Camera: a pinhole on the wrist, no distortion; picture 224 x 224 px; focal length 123.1 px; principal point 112.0 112.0 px. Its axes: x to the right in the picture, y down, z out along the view. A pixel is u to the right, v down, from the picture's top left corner.
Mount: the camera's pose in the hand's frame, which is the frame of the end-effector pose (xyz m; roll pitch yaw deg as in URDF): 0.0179 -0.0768 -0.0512 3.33 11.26 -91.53
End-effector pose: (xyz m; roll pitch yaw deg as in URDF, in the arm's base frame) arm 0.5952 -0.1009 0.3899 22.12 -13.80 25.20
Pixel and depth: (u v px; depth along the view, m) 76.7 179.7 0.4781
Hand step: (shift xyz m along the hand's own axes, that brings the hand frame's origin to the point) 0.2536 -0.0448 0.4587
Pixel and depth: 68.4 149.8 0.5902
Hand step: 0.1668 0.0072 0.5778
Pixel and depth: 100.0 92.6 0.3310
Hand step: -0.0542 -0.1072 0.2762
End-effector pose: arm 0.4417 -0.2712 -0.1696 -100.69 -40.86 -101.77
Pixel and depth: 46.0 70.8 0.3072
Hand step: -0.0998 0.0292 0.2759
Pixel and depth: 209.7 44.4 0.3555
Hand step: -0.2067 -0.4147 0.2307
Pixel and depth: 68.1 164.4 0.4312
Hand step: 0.1778 -0.0164 0.4115
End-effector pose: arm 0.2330 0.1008 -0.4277 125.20 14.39 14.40
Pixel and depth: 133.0 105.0 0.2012
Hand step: -0.0071 -0.1489 0.1384
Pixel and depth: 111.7 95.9 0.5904
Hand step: -0.0965 -0.1866 0.5227
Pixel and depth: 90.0 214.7 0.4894
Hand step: 0.3966 -0.1012 0.4683
